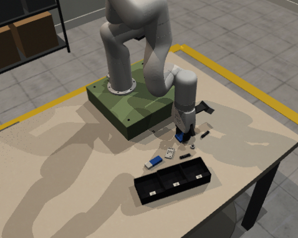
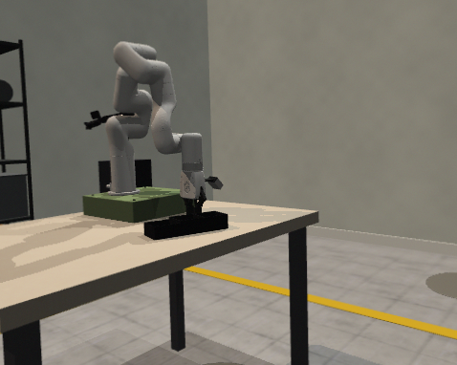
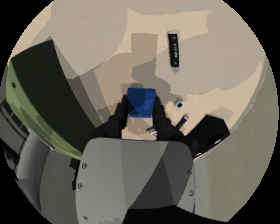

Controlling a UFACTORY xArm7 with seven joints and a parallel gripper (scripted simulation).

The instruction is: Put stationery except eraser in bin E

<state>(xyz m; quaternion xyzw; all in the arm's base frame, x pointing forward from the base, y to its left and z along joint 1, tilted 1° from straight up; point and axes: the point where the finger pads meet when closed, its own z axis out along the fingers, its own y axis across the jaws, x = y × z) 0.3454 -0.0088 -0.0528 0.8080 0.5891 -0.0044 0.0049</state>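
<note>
My gripper is now 60 mm short of the grey nut, 20 mm to the left of it and 20 mm above it. The rest, counted from my hand: white eraser (180 mm to the right, 20 mm below); then white domino (10 mm ahead, 100 mm to the right, 20 mm below); then blue block (20 mm below).
</note>
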